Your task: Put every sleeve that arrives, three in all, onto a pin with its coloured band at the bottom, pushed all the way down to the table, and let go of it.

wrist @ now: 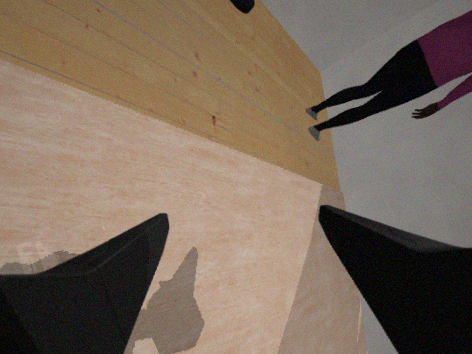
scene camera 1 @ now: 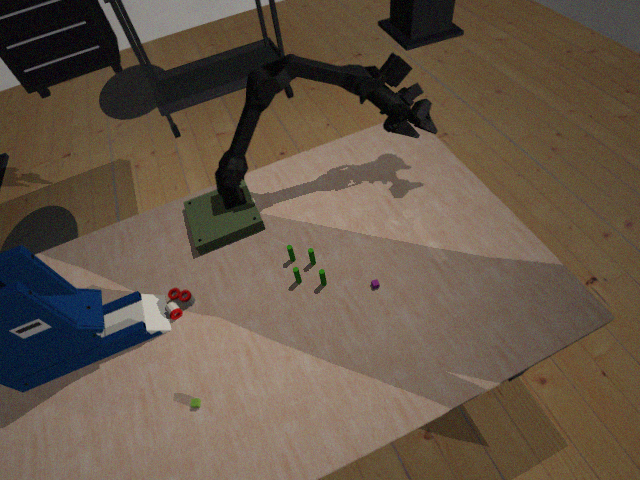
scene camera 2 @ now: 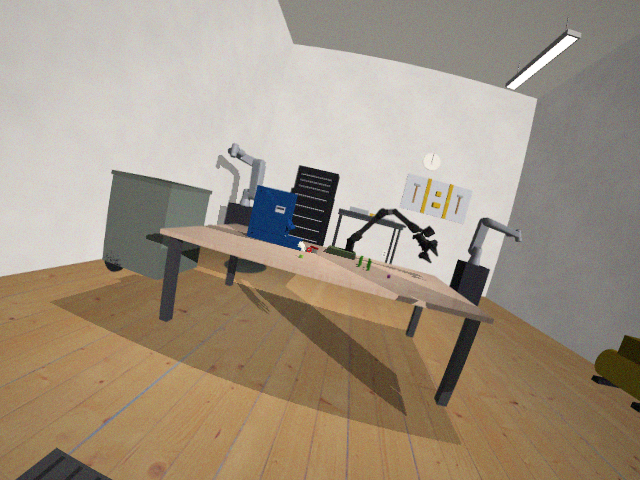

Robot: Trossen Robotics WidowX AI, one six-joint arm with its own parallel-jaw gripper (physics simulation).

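Observation:
Three sleeves with red bands lie close together at the mouth of the white chute [scene camera 1: 155, 314]: one sleeve [scene camera 1: 174, 293] and another sleeve [scene camera 1: 184, 296] touch or nearly touch, with their red ends showing. The third sleeve [scene camera 1: 172, 307] lies tilted or on its side, its white body towards the chute and its red end away from it. Several green pins [scene camera 1: 311, 256] [scene camera 2: 369, 264] stand upright on the table [scene camera 1: 310, 320], with no sleeve on them. My gripper [scene camera 1: 427, 134] [scene camera 2: 433, 257] [wrist: 244, 216] is open and empty, high above the table's far right part, well away from sleeves and pins.
A blue machine [scene camera 1: 31, 330] [scene camera 2: 271, 214] stands behind the chute. A small purple cube [scene camera 1: 375, 283] [scene camera 2: 388, 276] lies right of the pins. A small light green cube [scene camera 1: 195, 403] [scene camera 2: 300, 256] lies nearer the front. A person [wrist: 400, 75] stands beyond the table in the wrist view.

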